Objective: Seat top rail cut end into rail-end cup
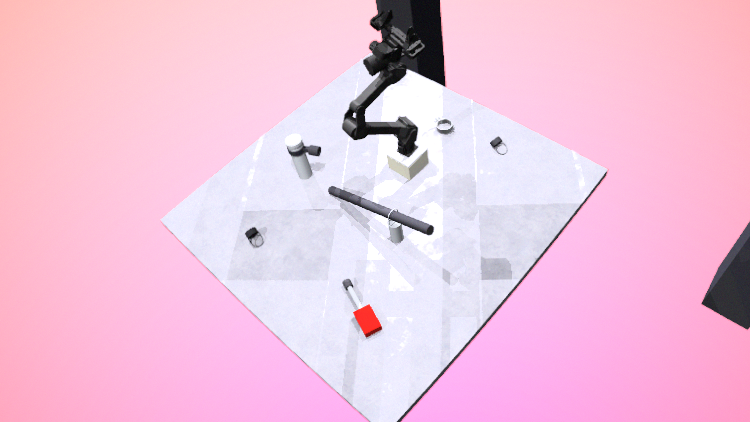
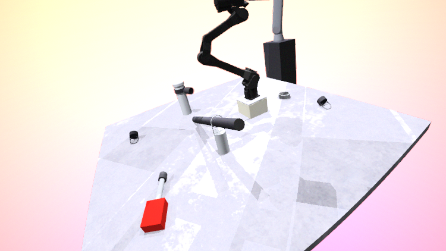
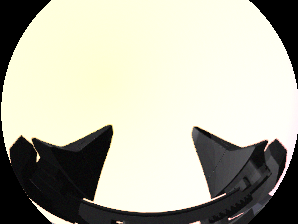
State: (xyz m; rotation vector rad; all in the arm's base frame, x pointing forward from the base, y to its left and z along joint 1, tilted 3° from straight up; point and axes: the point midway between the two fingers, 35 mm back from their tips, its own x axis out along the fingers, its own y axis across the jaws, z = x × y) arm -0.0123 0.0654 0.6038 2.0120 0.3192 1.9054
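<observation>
The dark rail-end cup lies 56 cm below my gripper tip, 33 cm to the right of it and 23 cm ahead of it. The rest, counted from my gripper tip: metal ring 71 cm below, 26 cm behind, 7 cm to the right; short grey post 62 cm below, 28 cm ahead, 12 cm to the left.
</observation>
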